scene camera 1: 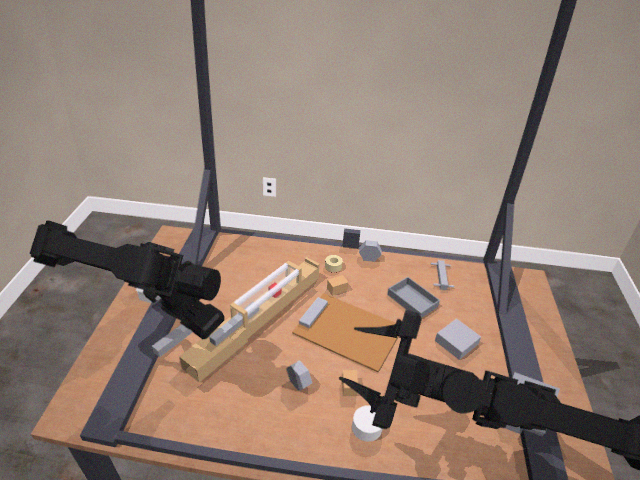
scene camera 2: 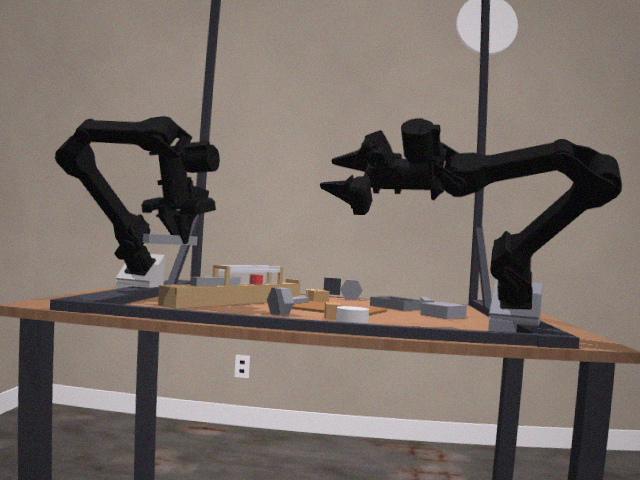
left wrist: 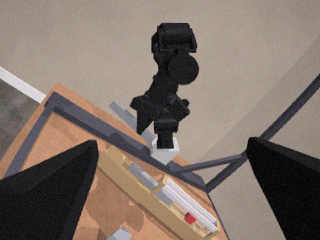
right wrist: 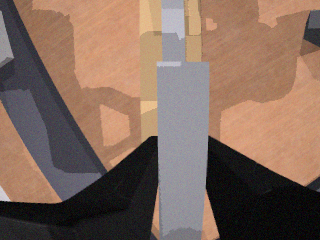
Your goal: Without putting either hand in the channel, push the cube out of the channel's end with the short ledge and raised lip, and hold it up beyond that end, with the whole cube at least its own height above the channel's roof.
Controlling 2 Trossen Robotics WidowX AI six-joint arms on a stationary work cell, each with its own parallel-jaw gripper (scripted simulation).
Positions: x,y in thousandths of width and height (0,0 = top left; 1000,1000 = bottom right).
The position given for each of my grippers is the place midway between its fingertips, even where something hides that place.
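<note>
Here in the scene I see a tan mat (scene camera 1: 515,672) and a grey block (scene camera 1: 716,707), together with my left gripper (scene camera 1: 541,734) and my right gripper (scene camera 1: 304,678). Both grippers show from elsewhere too: my right gripper (scene camera 2: 285,507) and my left gripper (scene camera 2: 510,361). My left gripper (left wrist: 545,615) shares a view with my right gripper (left wrist: 439,552), while the grey block is out of frame in the left wrist view. Finally there is my right gripper (right wrist: 561,602), and in the right wrist view the block is out of frame as well.
</note>
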